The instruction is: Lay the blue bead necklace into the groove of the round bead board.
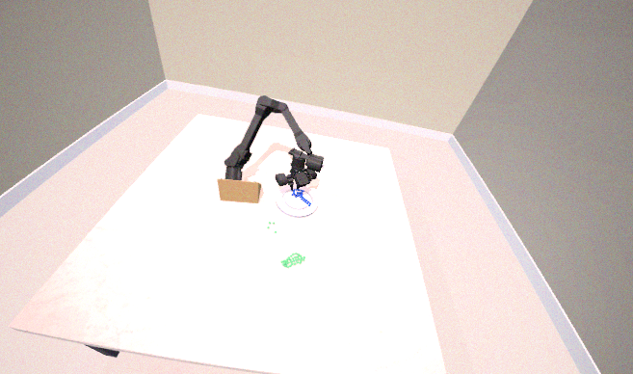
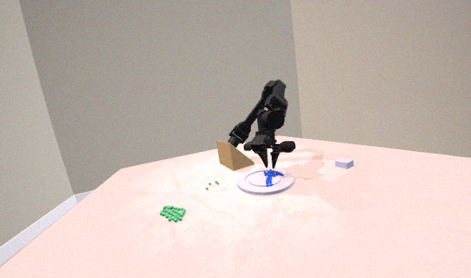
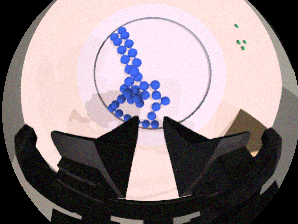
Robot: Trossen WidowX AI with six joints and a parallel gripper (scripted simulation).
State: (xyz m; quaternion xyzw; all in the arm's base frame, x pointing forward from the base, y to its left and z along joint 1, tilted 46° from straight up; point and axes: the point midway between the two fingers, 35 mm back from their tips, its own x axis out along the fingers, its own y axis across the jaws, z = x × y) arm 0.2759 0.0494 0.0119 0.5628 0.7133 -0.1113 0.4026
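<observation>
My gripper tip is now 20 mm short of the round white bead board, 40 mm to the left of it and 20 mm above it. From my gripper tip the other things lie so: small grey block 130 mm ahead, 250 mm to the left, 20 mm below.
</observation>
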